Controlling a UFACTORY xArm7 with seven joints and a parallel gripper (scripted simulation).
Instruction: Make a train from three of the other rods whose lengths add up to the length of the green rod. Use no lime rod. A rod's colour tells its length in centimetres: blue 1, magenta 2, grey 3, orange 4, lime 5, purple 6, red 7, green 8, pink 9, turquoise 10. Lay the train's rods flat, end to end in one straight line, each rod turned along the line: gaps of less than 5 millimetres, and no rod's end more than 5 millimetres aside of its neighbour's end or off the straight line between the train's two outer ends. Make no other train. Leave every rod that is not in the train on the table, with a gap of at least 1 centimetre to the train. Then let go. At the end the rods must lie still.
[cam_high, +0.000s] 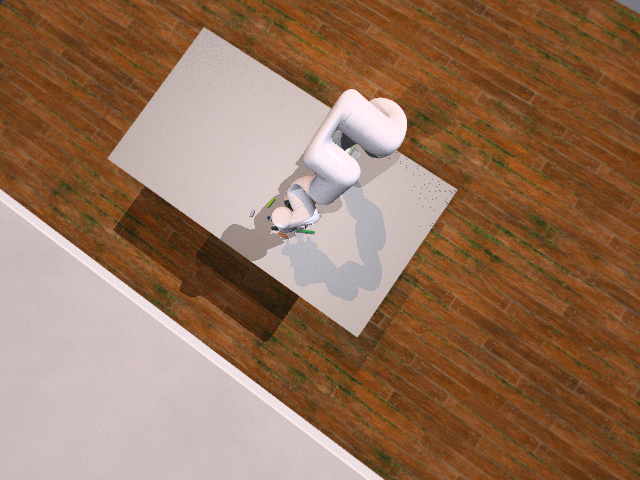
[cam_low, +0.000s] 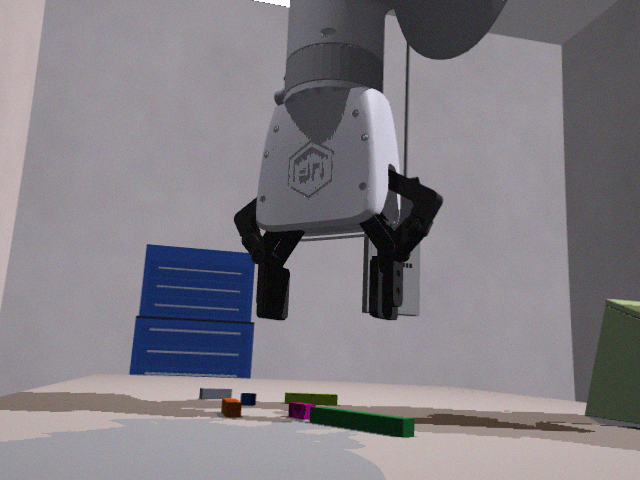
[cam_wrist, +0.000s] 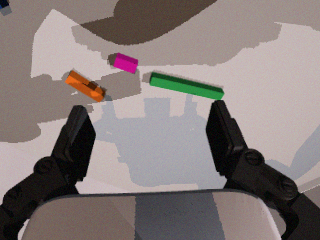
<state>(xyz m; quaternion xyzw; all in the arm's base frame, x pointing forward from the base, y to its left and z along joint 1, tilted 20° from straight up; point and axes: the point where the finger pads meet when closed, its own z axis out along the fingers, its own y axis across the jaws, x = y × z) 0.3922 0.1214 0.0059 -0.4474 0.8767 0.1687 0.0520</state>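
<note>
The blue rod lies 5 cm ahead of my hand, 13 cm to the right of it and 7 cm below it. Round my hand: orange rod (6 cm ahead, 3 cm to the right, 7 cm below); then magenta rod (1 cm ahead, 2 cm to the right, 7 cm below); then green rod (2 cm behind, 4 cm to the left, 7 cm below).
</note>
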